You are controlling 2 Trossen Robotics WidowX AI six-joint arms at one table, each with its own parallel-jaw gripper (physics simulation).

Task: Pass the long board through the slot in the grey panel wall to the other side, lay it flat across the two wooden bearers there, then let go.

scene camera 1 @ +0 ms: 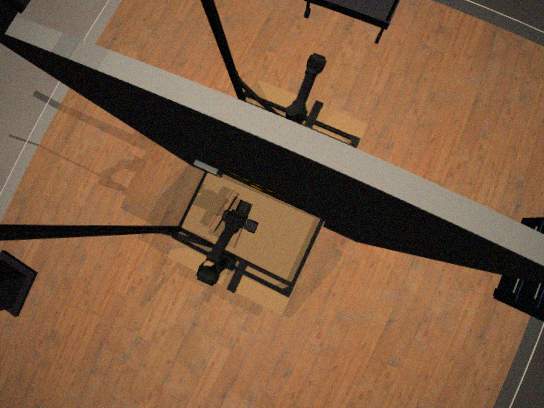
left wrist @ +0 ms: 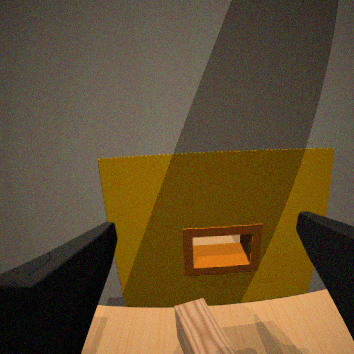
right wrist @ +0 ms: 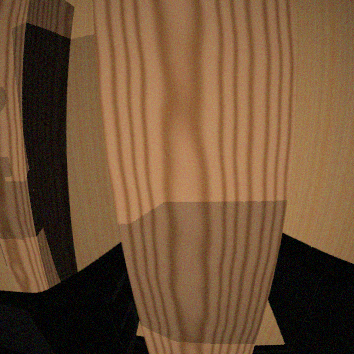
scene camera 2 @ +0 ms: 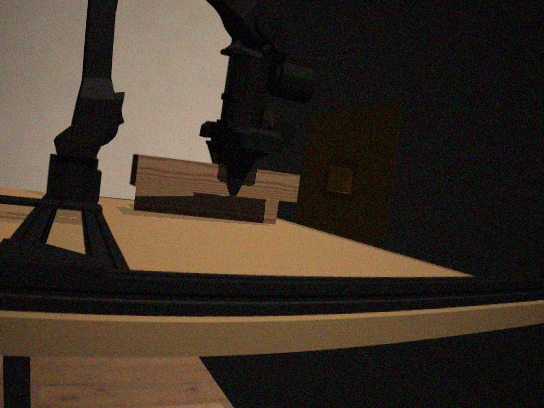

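Observation:
The long wooden board (scene camera 2: 169, 174) (right wrist: 197, 123) hangs level a little above the table (scene camera 2: 270, 251) (scene camera 1: 282, 235). My right gripper (scene camera 2: 234, 180) (scene camera 1: 238, 214) is shut on it near its middle, and the board fills the right wrist view. The grey wall (scene camera 1: 311, 142) (left wrist: 88, 88) carries a yellow panel (scene camera 2: 351, 133) (left wrist: 140, 211) with a framed slot (scene camera 2: 340, 179) (left wrist: 187, 253). The board's right end in scene camera 2 stops just short of that panel. My left gripper (left wrist: 208, 227) is open and empty on the other side, facing the slot. One wooden bearer (left wrist: 197, 326) lies below it.
A shadowed wooden block (scene camera 2: 189, 206) (right wrist: 12, 123) lies on the table under the lifted board. Black frame rails (scene camera 2: 270, 283) edge the table front. The left arm's table (left wrist: 281, 316) meets the foot of the yellow panel.

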